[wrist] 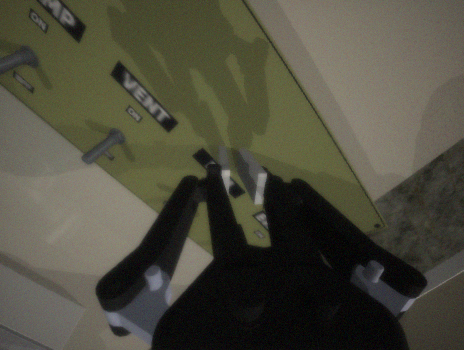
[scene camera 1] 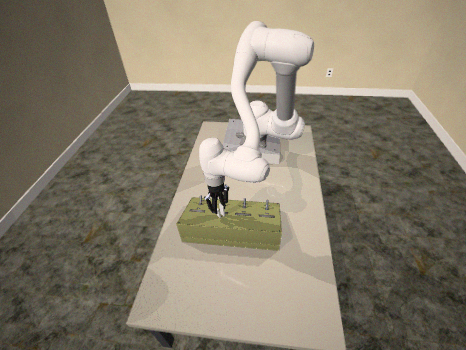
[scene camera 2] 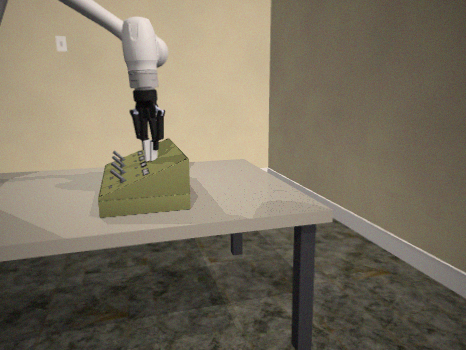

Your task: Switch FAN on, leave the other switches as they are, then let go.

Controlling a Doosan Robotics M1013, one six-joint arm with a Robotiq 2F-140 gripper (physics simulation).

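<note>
A green sloped switch box (scene camera 1: 230,237) (scene camera 2: 150,195) (wrist: 280,115) stands on the table. The FAN label (wrist: 204,157) is partly hidden by a finger in the wrist view. The FAN lever (scene camera 2: 118,168), second from the near end in scene camera 2, tilts towards the low edge like its neighbours; in the wrist view the gripper hides it. My gripper (scene camera 1: 219,212) (scene camera 2: 150,156) (wrist: 231,158) has its fingers close together with a narrow empty gap. Its tips are at the panel by the FAN label, on the high side of the lever row. Whether they touch the panel I cannot tell.
The VENT lever (wrist: 104,146) stands beside the fingers, tilted away from its ON label. The LAMP lever (wrist: 19,59) is farther along the row. The last lever (scene camera 1: 201,200) is on the gripper's other side. The table (scene camera 1: 240,295) (scene camera 2: 240,190) carries the box.
</note>
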